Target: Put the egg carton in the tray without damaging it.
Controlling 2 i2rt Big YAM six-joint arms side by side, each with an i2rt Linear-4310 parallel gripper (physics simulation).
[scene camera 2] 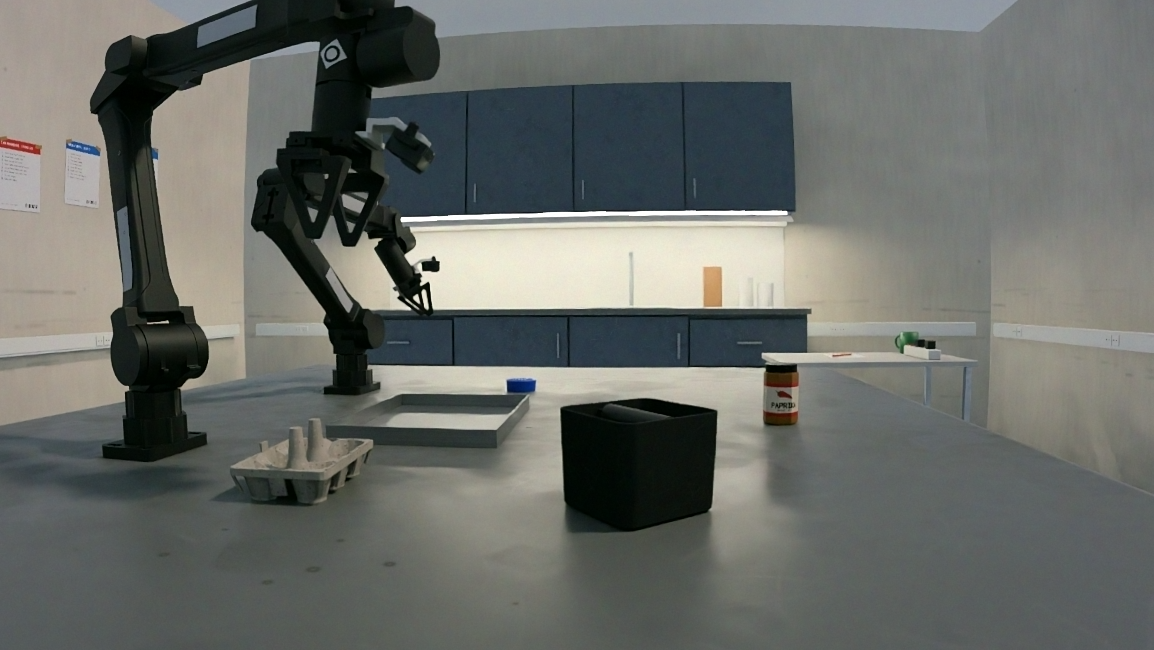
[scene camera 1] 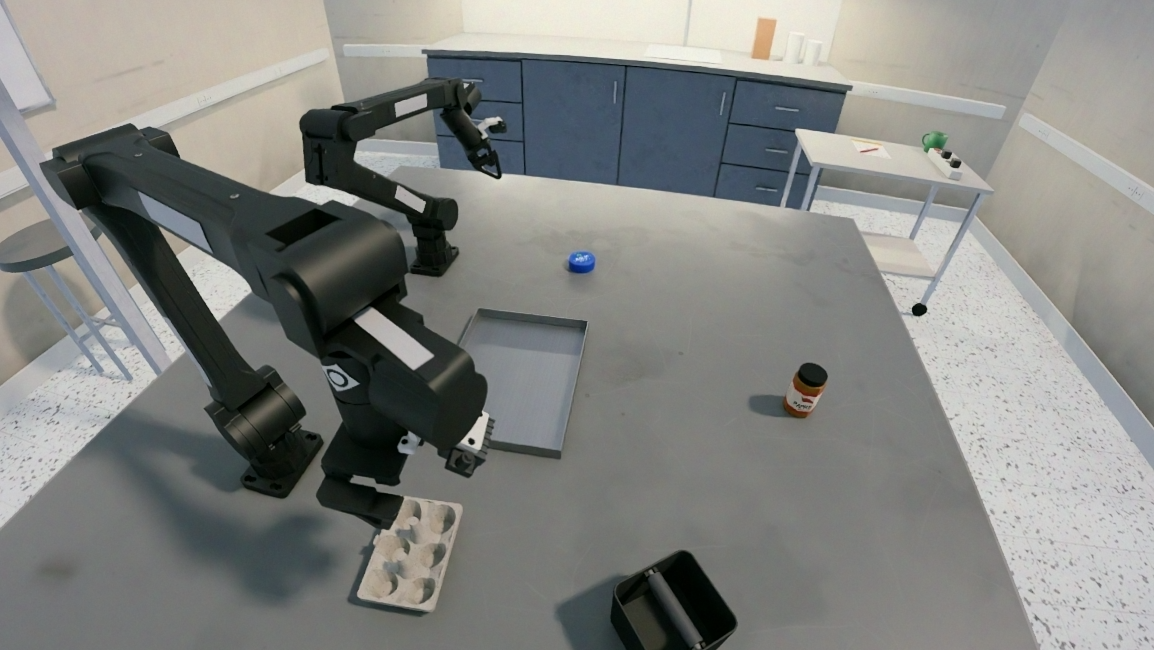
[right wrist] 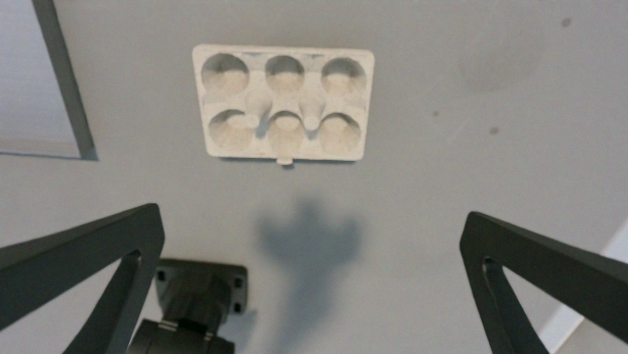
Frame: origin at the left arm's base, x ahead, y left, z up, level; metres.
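Seen in the pictures: left gripper, fingertip midpoint: (scene camera 2: 427,314) (scene camera 1: 496,172); right gripper, fingertip midpoint: (scene camera 2: 332,243) (scene camera 1: 400,483) (right wrist: 313,224); left arm's base at its link origin: (scene camera 2: 353,391) (scene camera 1: 435,262); right arm's base at its link origin: (scene camera 2: 156,450) (scene camera 1: 284,463) (right wrist: 203,283).
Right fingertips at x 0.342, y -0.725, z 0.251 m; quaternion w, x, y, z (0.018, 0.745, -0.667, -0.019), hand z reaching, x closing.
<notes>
Pixels of each thing's top centre, then the offset from my right fingertips to it.
- beige egg carton at its top centre: (right wrist: 281,122) (scene camera 2: 305,423) (scene camera 1: 407,537) dz -0.185, dx -0.048, dy +0.021 m
- grey tray at its top centre: (scene camera 2: 440,408) (scene camera 1: 512,368) dz -0.226, dx -0.024, dy +0.392 m
- black open box at its top centre: (scene camera 2: 637,408) (scene camera 1: 675,606) dz -0.158, dx +0.297, dy +0.005 m
- paprika jar at its top centre: (scene camera 2: 781,363) (scene camera 1: 813,372) dz -0.157, dx +0.508, dy +0.441 m
- blue round lid at its top centre: (scene camera 2: 521,379) (scene camera 1: 582,257) dz -0.226, dx +0.020, dy +0.797 m
The beige egg carton (scene camera 1: 411,555) (scene camera 2: 302,476) (right wrist: 284,102) has six cups, stands upright on the table and looks empty. The grey tray (scene camera 1: 528,379) (scene camera 2: 419,436) (right wrist: 35,95) lies beyond it, apart from it, and is empty. My right gripper (scene camera 1: 387,496) (scene camera 2: 331,236) (right wrist: 313,224) is open and empty, high above the table near the carton. In the right wrist view the carton lies beyond the fingertips, toward the top. My left gripper (scene camera 1: 491,171) (scene camera 2: 422,310) is open and empty, raised at the far end of the table, away from the carton.
A black open box (scene camera 1: 674,605) (scene camera 2: 637,468) with a grey bar stands near the front. A paprika jar (scene camera 1: 805,390) (scene camera 2: 780,395) stands to its right, farther back. A blue round lid (scene camera 1: 581,262) (scene camera 2: 520,385) lies beyond the tray.
</notes>
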